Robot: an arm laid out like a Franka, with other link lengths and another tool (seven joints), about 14 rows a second.
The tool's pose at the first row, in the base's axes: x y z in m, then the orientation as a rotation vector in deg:
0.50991, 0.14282, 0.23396, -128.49, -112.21, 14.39
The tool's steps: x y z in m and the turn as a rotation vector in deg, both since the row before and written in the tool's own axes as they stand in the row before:
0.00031, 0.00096, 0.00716, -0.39, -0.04, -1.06
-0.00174, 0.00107, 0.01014, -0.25, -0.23, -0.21
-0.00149, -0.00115, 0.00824, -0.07, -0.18, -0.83
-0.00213, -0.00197, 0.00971, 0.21, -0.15, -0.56
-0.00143, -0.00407, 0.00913, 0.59, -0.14, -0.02
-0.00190, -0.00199, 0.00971, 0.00, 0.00, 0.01
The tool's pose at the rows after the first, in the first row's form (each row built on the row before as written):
0.50926, 0.14304, 0.22676, -127.64, -113.58, 13.95
0.50788, 0.14123, 0.21667, -127.64, -114.06, 13.96
0.50483, 0.13987, 0.20891, -126.86, -115.07, 14.01
0.50063, 0.13790, 0.19990, -126.19, -115.62, 14.32
0.49456, 0.13678, 0.19191, -125.86, -115.38, 15.04
0.49025, 0.13499, 0.18296, -125.87, -115.37, 15.04

